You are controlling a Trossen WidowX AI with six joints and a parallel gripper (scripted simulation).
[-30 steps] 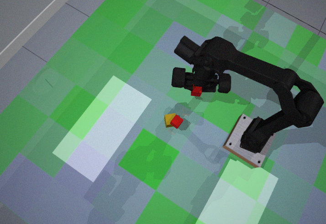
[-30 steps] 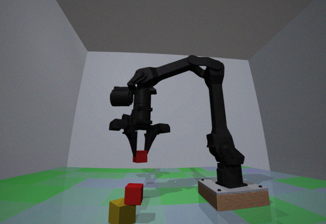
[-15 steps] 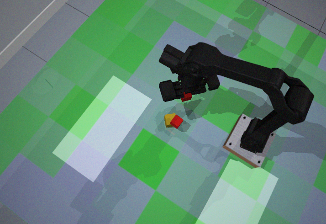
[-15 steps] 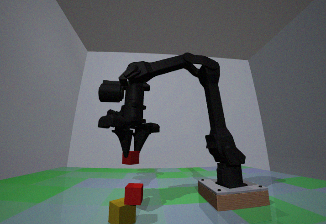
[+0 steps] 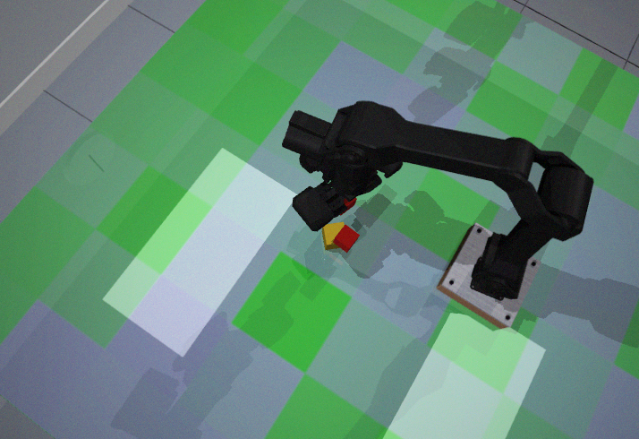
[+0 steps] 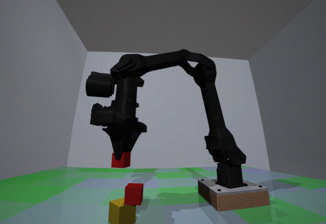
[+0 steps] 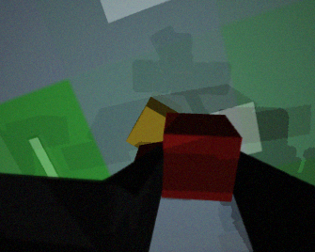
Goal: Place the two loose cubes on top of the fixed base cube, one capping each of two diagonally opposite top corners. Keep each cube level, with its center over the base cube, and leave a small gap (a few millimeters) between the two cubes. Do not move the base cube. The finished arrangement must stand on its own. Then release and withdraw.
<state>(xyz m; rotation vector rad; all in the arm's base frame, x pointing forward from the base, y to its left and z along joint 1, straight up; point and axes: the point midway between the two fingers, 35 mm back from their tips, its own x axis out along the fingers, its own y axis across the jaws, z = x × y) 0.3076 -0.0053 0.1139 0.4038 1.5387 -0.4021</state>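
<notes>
My gripper tip is 10 cm above the yellow base cube, 4 cm to the right of it and 1 cm past it.
</notes>
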